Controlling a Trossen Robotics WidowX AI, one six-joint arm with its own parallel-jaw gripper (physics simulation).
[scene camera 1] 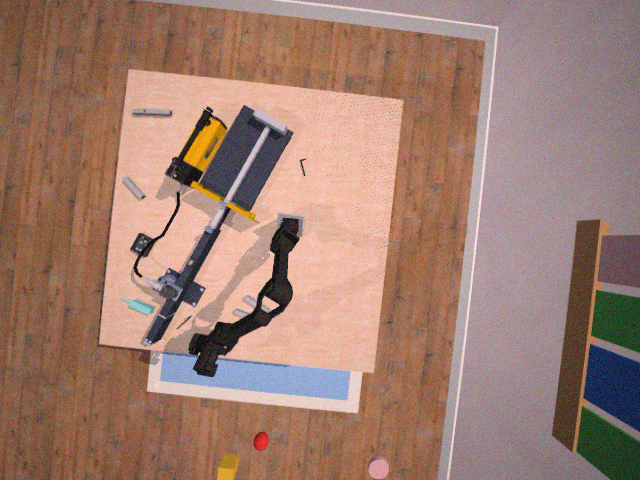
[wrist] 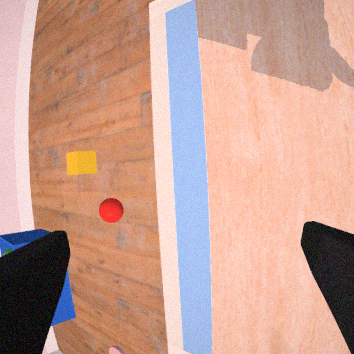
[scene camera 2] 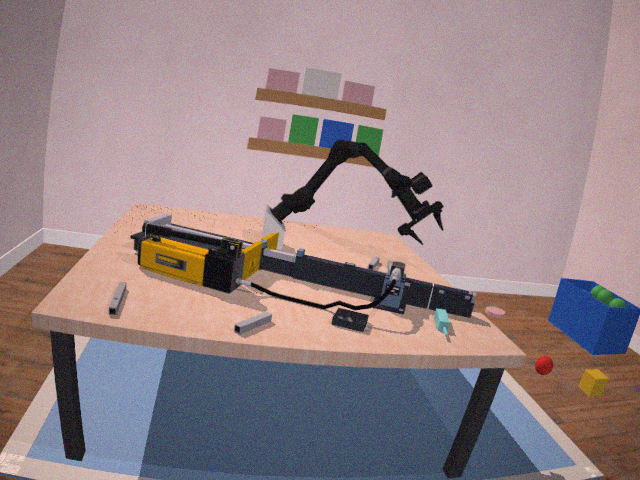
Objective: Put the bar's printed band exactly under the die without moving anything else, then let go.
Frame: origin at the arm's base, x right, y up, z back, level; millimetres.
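Where they show: gripper, fingertip midpoint: [wrist: 188, 240] [scene camera 2: 433, 237]; arm's base, link origin: [scene camera 1: 290, 224] [scene camera 2: 275, 216].
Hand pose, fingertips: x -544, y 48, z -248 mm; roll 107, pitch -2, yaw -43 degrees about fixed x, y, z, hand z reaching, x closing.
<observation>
Each offset is from my fingertips to the top centre of the thing. "pt": to the spot under its first point. Level surfaces: height alone.
My gripper [scene camera 1: 202, 357] [scene camera 2: 432, 236] [wrist: 188, 240] is open and empty, high above the table's lower edge in scene view 1. A long dark rail @[pt dx +356, dy -80, dz -159 mm] [scene camera 1: 193, 259] [scene camera 2: 330, 272] runs from the yellow machine @[pt dx +864, dy -78, dz -150 mm] [scene camera 1: 206, 142] [scene camera 2: 173, 260]. A blue-grey head with a bracket @[dx +242, dy -88, dz -312 mm] [scene camera 1: 169, 290] [scene camera 2: 393, 289] sits at the rail; I cannot tell if it is the die. A thin pale line crosses the rail near its free end. Loose grey bars lie at the upper left [scene camera 1: 151, 112] [scene camera 2: 117, 298] and left [scene camera 1: 133, 187] [scene camera 2: 253, 322], with two short ones partly under the arm. No printed band is clear.
A black cable @[pt dx +531, dy -153, dz -307 mm] [scene camera 1: 173, 217] [scene camera 2: 305, 302] joins machine and head. A black box @[pt dx +392, dy -160, dz -454 mm] [scene camera 1: 140, 244] [scene camera 2: 349, 319], a teal tool @[dx +116, dy -132, dz -440 mm] [scene camera 1: 140, 306] [scene camera 2: 442, 320] and a hex key @[dx +823, dy -156, dz +276 mm] [scene camera 1: 302, 166] lie on the table @[dy -162 mm] [scene camera 1: 336, 330] [scene camera 2: 196, 330]. A red ball [scene camera 1: 261, 440] [scene camera 2: 543, 365] [wrist: 111, 210] is on the floor.
</observation>
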